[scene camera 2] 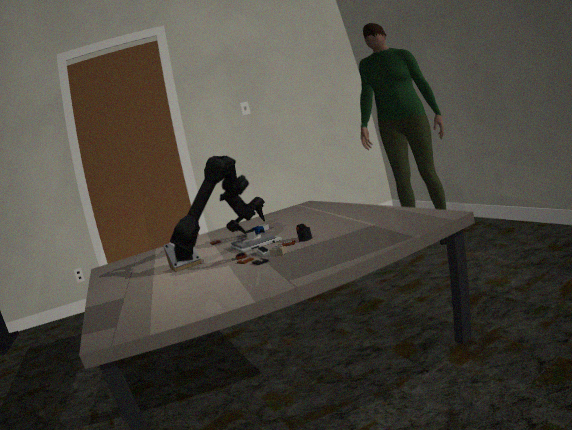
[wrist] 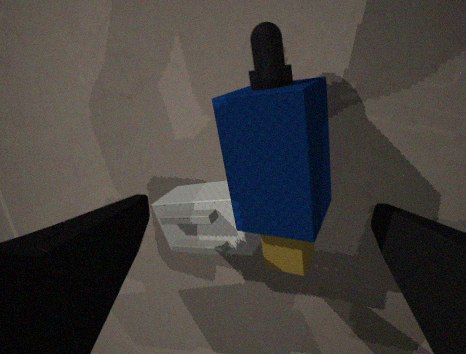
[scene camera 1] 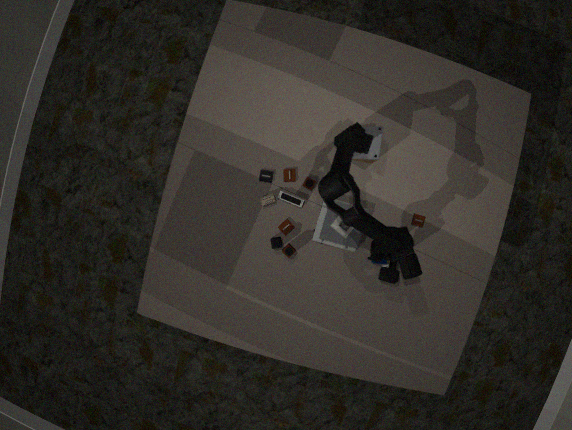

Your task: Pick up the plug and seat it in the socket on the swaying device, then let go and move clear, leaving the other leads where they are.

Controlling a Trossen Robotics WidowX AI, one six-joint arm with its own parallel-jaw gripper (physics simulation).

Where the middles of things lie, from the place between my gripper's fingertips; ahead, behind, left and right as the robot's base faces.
The blue plug (wrist: 274,135) lies 20 mm to the right of my hand and 10 mm below it. Also, from my hand: grey device (scene camera 1: 330,229): 70 mm behind, 200 mm to the right, 10 mm above.
